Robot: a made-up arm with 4 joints.
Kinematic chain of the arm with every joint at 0, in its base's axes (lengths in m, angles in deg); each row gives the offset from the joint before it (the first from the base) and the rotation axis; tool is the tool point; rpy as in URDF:
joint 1: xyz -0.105 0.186 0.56 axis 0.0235 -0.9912 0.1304
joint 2: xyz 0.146 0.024 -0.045 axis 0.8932 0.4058 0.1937
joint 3: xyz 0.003 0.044 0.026 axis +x
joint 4: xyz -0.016 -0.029 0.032 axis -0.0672 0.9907 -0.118
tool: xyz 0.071 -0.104 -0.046 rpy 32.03 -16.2 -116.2
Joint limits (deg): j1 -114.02..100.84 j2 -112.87..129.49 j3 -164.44..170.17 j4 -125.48..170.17
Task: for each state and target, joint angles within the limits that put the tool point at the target. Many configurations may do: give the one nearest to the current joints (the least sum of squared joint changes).
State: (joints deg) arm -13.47 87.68 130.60 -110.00
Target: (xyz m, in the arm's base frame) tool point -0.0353 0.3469 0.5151
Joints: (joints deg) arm -12.95 80.77 139.02 -125.25
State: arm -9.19 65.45 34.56 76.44
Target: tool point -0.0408 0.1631 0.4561
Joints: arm 4.97 61.15 28.07 109.07
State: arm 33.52 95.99 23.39 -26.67
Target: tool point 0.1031 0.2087 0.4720
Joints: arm 15.62 72.20 5.09 8.45
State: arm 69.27 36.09 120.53 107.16
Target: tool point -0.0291 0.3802 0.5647
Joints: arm 56.56 11.17 136.22 97.16
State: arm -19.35 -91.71 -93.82 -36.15
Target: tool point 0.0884 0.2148 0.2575
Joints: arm -31.85 -112.87 -137.53 -76.01
